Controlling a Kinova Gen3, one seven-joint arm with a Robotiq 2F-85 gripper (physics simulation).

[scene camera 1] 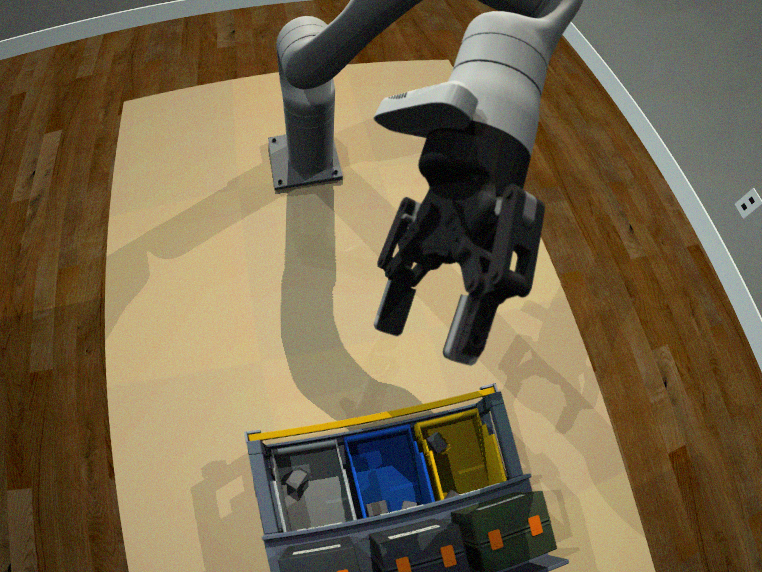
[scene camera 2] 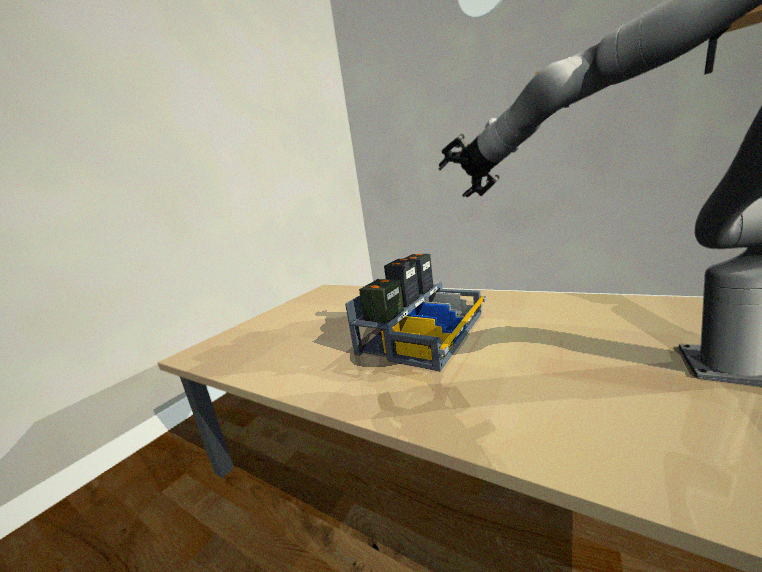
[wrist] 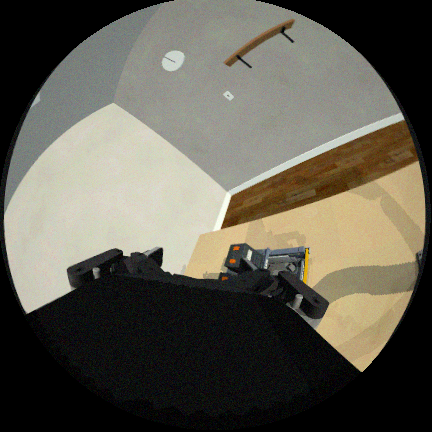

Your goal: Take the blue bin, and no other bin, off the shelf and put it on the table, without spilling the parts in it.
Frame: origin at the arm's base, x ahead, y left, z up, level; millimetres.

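Seen in the pictures: gripper, fingertip midpoint: (scene camera 1: pixel 417 346) (scene camera 2: pixel 452 181) (wrist: pixel 200 262); arm's base, link origin: (scene camera 1: pixel 310 156) (scene camera 2: pixel 733 363).
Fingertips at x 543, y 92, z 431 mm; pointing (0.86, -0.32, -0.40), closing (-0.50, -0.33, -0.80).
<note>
Offsets run from my fingertips to a thing's top centre. "spot": to the spot under its first point. Level surfaces: height alone.
The blue bin @(dx +86, dy +28, dz -364 mm) (scene camera 1: pixel 387 471) (scene camera 2: pixel 438 314) sits upright in the middle of the shelf's lower front row, between a yellow bin @(dx +69, dy +138, dz -364 mm) (scene camera 1: pixel 461 464) (scene camera 2: pixel 413 349) and a grey bin @(dx +106, dy -83, dz -364 mm) (scene camera 1: pixel 323 501) (scene camera 2: pixel 452 301). Grey parts @(spot: dx +122, dy +9, dz -421 mm) (scene camera 1: pixel 377 507) lie inside it, at the side near the upper tier. The shelf (scene camera 1: pixel 257 486) (scene camera 2: pixel 437 358) (wrist: pixel 287 251) has a yellow front bar and stands on the table @(dz -445 mm) (scene camera 1: pixel 203 338) (scene camera 2: pixel 584 418) (wrist: pixel 370 250). My gripper (scene camera 1: pixel 425 338) (scene camera 2: pixel 453 181) (wrist: pixel 200 262) is open and empty, high above the shelf and apart from it. The blue bin does not show in the wrist view.
A dark green case @(dx +165, dy +156, dz -246 mm) (scene camera 1: pixel 498 532) (scene camera 2: pixel 380 302) and two black cases stand on the upper tier behind the bins; one black case @(dx +180, dy +37, dz -211 mm) (scene camera 1: pixel 418 547) (scene camera 2: pixel 403 280) is behind the blue bin. The robot base (scene camera 1: pixel 307 135) (scene camera 2: pixel 732 326) stands across the table from the shelf. Walls rise beyond the table.
</note>
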